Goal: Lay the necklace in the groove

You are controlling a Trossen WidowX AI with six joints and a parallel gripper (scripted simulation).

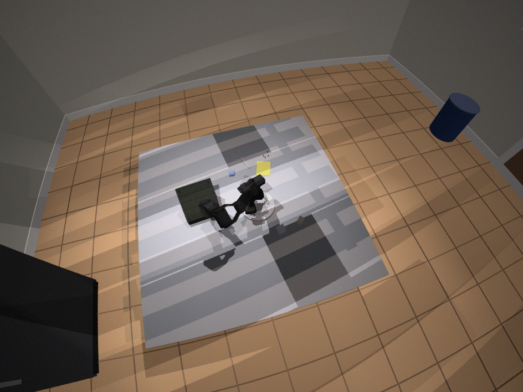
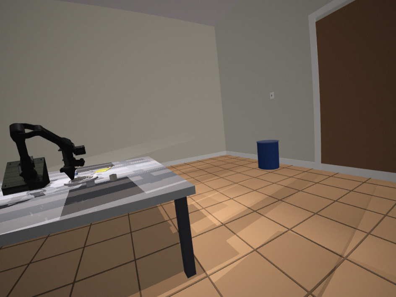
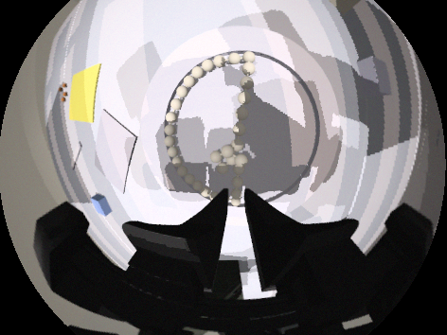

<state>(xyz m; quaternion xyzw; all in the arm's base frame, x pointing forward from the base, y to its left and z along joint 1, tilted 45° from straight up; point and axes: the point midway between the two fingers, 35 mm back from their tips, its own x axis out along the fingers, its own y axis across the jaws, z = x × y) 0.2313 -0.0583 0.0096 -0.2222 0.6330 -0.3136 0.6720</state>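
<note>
Now: the round bead board 50 mm ahead of my gripper tip, 10 mm to the right of it and 10 mm below it. Round my gripper tip: grey card: 60 mm ahead, 170 mm to the left, 10 mm below; then blue block: 30 mm behind, 270 mm to the left, 10 mm below; then white block: 120 mm ahead, 210 mm to the right.
</note>
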